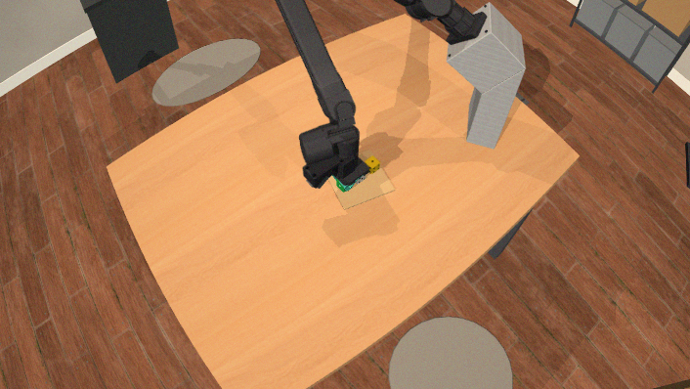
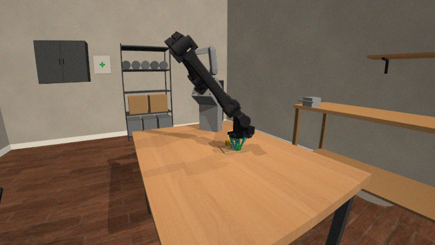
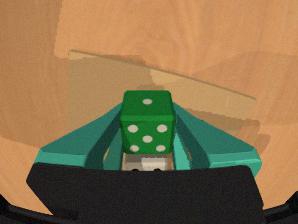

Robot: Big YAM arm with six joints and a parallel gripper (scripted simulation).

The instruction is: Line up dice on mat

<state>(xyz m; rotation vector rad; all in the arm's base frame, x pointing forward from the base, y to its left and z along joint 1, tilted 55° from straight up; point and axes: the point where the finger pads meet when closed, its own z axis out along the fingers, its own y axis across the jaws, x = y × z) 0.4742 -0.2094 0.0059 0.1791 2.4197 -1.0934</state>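
My hand is right at the green die. From my hand the other things lie so: yellow die 9 cm behind, 3 cm to the left; then tan mat 4 cm behind, 2 cm to the left, 2 cm below; then white die 4 cm behind, 2 cm to the left.
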